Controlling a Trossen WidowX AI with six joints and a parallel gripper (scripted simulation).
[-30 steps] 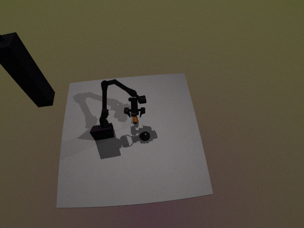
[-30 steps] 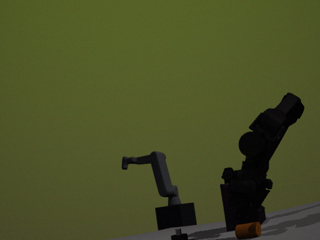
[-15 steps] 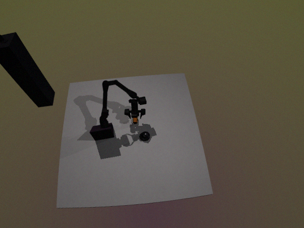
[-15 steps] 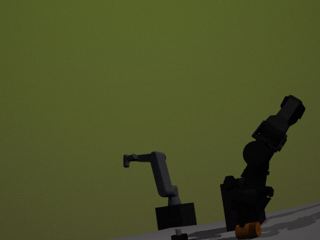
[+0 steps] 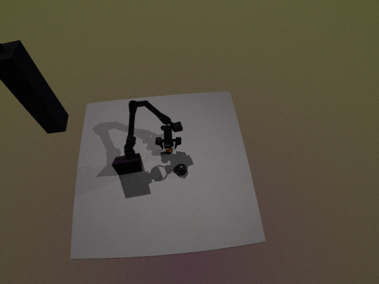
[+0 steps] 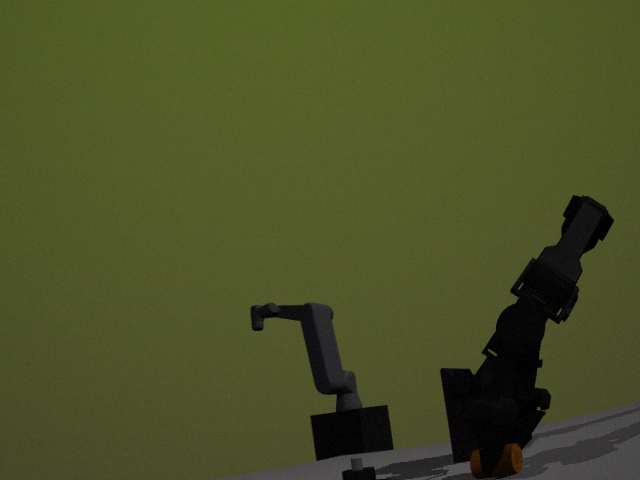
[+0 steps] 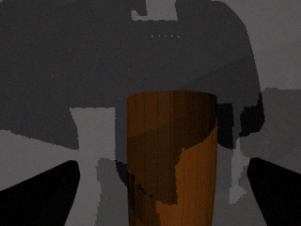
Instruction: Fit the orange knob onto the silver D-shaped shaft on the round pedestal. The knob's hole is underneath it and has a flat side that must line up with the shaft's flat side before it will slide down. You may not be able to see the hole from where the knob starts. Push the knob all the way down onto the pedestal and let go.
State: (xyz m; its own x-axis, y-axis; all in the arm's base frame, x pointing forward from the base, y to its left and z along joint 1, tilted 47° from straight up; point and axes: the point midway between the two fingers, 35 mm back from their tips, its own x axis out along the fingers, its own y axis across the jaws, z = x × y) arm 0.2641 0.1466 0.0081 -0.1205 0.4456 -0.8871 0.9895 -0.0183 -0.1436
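The orange knob lies 1 cm to the left of my gripper tip and 1 cm above it. From my gripper tip the other things lie so: round pedestal (17 cm to the right, 7 cm ahead, 2 cm above).
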